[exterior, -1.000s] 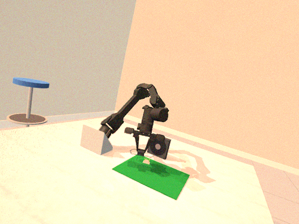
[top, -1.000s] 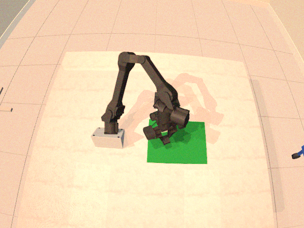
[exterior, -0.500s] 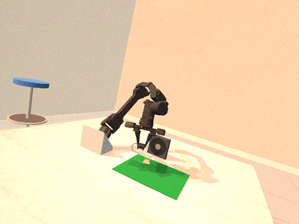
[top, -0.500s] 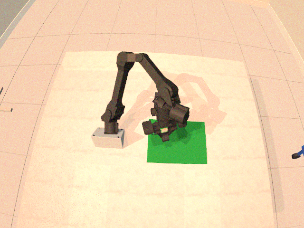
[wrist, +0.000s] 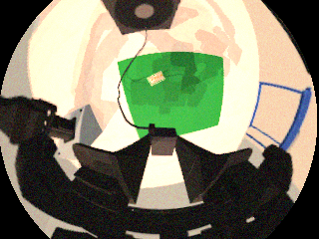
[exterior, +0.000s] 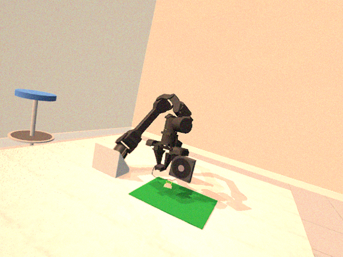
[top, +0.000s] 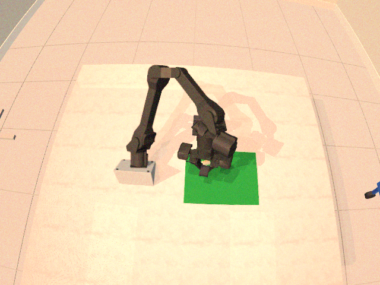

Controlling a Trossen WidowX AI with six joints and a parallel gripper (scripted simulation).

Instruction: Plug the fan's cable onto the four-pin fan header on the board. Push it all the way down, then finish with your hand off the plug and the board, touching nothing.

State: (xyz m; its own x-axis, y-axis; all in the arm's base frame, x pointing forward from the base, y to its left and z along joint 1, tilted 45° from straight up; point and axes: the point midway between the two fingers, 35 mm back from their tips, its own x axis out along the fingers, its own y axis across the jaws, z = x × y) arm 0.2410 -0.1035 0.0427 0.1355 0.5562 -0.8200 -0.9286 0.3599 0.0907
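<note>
Now: the pale four-pin header 20 mm ahead of my gripper tip, 80 mm to the left of it and 110 mm below it. Round my gripper tip: green board (80 mm ahead, 20 mm to the left, 130 mm below); then dark plug (10 mm to the right); then dark square fan (30 mm ahead, 220 mm to the left, 50 mm below).
</note>
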